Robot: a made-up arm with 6 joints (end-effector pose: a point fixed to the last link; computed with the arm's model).
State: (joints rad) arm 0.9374 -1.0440 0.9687 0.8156 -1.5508 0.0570
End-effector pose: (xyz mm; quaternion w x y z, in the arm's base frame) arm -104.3 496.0 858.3 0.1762 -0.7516 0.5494 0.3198
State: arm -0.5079 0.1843 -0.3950 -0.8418 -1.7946 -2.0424
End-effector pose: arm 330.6 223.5 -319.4 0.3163 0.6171 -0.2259 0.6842
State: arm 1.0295 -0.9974 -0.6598 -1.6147 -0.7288 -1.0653
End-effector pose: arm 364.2 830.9 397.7 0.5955 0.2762 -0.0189 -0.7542
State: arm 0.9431 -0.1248 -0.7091 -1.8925 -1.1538 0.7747
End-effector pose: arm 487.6 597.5 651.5 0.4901 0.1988 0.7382 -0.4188
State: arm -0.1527 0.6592 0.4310 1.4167 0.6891 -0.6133
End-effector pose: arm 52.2 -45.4 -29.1 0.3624 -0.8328 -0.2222 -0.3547
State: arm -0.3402 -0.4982 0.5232 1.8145 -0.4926 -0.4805
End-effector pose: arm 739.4 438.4 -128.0 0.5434 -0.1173 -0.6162 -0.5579
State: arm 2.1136 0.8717 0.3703 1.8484 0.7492 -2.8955
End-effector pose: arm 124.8 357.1 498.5 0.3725 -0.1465 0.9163 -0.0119
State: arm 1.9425 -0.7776 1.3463 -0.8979 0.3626 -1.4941
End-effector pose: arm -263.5 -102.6 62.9 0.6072 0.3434 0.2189 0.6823
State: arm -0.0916 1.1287 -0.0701 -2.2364 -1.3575 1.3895
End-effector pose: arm 665.2 -22.4 405.9 0.1072 0.5676 0.6972 -0.4246
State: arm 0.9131 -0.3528 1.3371 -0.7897 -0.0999 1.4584
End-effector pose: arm -14.2 -83.8 156.2 0.6060 -0.2962 -0.3589 0.6451
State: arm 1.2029 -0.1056 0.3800 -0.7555 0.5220 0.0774
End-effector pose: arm -370.4 260.3 190.2 0.7294 0.5027 -0.1385 0.4429
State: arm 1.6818 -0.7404 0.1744 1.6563 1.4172 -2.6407
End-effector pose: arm 255.6 256.5 159.2 0.3636 -0.0860 -0.8125 0.4475
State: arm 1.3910 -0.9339 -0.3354 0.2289 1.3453 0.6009
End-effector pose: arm -278.0 204.0 174.2 0.6787 0.4491 -0.0773 0.5758
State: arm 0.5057 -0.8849 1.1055 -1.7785 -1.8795 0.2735
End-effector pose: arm 13.1 602.4 797.8 0.7071 0.0514 0.6928 -0.1320
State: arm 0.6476 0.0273 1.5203 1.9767 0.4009 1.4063
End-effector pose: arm 507.4 360.6 253.1 0.3571 -0.1044 0.0080 -0.9282
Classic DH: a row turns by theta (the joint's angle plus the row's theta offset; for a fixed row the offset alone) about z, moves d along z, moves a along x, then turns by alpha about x. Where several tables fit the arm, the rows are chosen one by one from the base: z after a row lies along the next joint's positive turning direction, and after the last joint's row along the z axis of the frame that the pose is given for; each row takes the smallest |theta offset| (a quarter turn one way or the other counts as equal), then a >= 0, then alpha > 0; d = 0 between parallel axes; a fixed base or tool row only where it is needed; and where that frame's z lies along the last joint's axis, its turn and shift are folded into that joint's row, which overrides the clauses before.
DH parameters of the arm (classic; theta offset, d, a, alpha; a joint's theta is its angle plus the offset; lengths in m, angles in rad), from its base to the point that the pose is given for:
base (fixed): 0 0.1424 0.1081 1.5708
joint 1: 0 -0.3095 0.129 1.5708
joint 2: -0.172 -0.0886 0.0063 -1.6871
joint 3: 1.5506 0.0212 0.01 1.4
joint 4: 1.408 0.1343 0.0281 -1.7287
joint 5: 1.5255 -0.1081 0.0324 1.2936
joint 6: 0.5784 0.4492 -0.0724 -1.2557
tool (fixed): 1.7024 -0.2207 0 0

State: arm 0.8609 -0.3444 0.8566 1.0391 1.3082 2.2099
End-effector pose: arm 170.0 336.9 51.5 0.2814 0.3754 -0.6064 0.6420
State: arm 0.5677 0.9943 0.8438 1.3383 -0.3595 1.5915
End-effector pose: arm 370.1 -58.4 115.6 0.2815 -0.0282 -0.4066 0.8687
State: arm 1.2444 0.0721 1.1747 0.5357 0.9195 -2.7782
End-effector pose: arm 286.3 69.8 427.4 0.0460 0.3346 0.9401 0.0471
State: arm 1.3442 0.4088 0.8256 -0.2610 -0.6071 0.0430
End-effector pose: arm -453.3 -5.1 280.5 0.7745 0.3596 0.1228 0.5057
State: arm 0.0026 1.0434 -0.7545 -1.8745 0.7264 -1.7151
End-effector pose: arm 622.7 193.3 418.0 0.0196 -0.4180 0.2413 0.8756
